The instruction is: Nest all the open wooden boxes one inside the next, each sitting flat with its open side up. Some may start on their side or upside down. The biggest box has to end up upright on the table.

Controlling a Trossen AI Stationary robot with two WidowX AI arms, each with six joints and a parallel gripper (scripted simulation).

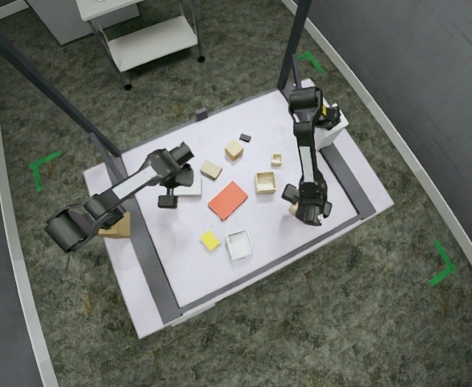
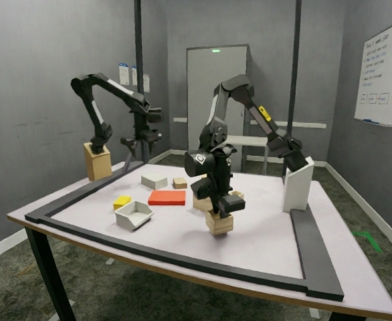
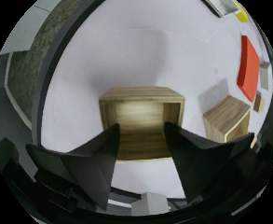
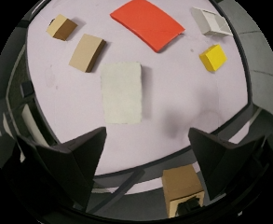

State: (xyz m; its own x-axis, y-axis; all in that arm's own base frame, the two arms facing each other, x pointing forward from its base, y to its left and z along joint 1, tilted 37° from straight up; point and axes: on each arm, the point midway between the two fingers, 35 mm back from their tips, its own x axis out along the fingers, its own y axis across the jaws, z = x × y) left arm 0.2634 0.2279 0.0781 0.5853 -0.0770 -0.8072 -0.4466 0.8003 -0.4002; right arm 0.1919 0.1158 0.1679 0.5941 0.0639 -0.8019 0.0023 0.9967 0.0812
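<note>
The mid-sized wooden box is 60 mm below my left hand. Also, from my left hand: biggest wooden box: 150 mm behind, 80 mm to the right, 70 mm below; then white tray: 30 mm ahead, 280 mm to the right, 70 mm below; then small wooden box: 230 mm behind, 20 mm to the left, 80 mm below.
</note>
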